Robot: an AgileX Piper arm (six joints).
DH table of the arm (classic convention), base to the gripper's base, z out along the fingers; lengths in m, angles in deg. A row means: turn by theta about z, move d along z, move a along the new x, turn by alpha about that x. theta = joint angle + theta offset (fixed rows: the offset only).
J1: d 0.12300; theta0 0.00; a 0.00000; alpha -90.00
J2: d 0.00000; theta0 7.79; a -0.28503; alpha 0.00
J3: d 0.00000; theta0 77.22; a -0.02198; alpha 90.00
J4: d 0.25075; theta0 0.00; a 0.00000; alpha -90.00
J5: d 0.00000; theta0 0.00; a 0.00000; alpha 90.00
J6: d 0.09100; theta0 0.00; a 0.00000; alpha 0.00
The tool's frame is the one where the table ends.
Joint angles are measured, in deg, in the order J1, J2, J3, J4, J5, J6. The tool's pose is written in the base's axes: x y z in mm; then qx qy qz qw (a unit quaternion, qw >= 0). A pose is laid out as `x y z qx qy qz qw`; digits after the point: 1 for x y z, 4 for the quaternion.
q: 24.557, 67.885, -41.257, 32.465, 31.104, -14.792
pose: 197.3 117.9 261.5 -0.1362 0.9175 0.2386 0.2874
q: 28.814, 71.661, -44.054, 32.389, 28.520, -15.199
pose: 205.6 139.6 262.5 -0.1662 0.9096 0.2435 0.2927
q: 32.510, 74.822, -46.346, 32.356, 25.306, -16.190
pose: 211.8 159.7 263.0 -0.1940 0.8989 0.2461 0.3061
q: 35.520, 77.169, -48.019, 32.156, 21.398, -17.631
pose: 216.4 176.2 264.0 -0.2186 0.8852 0.2452 0.3293
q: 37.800, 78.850, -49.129, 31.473, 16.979, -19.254
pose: 220.5 188.6 265.6 -0.2400 0.8692 0.2395 0.3598
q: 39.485, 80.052, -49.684, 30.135, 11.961, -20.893
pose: 224.5 197.2 267.3 -0.2588 0.8507 0.2282 0.3967
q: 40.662, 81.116, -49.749, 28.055, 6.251, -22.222
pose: 229.2 203.0 268.2 -0.2744 0.8298 0.2116 0.4374
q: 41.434, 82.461, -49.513, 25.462, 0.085, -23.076
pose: 234.9 207.4 267.1 -0.2867 0.8080 0.1923 0.4775
